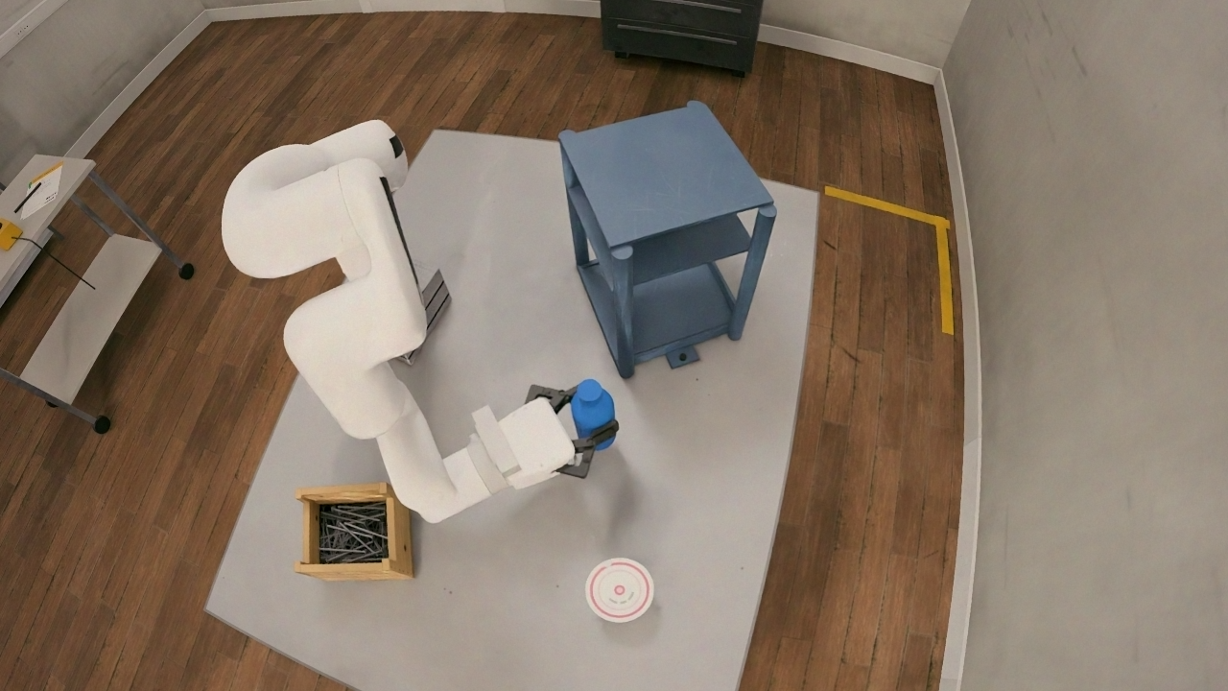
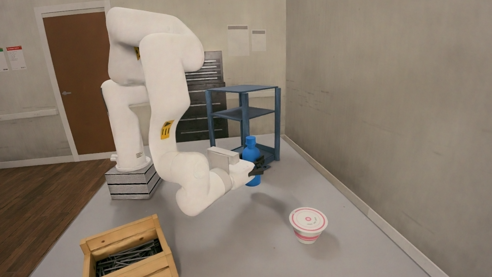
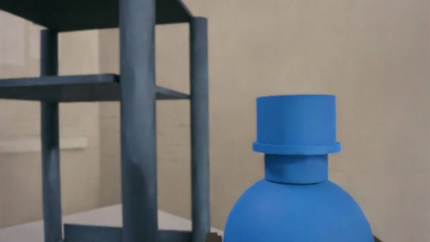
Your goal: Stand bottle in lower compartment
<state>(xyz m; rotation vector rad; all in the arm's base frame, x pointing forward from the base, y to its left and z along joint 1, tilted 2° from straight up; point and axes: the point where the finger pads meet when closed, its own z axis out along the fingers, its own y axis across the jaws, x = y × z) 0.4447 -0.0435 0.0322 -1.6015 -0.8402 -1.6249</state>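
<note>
Now: the blue shelving unit 280 mm to the left of my hand, 30 mm behind it and 30 mm above it. From my hand the other things lie so: blue bottle: 20 mm above.
</note>
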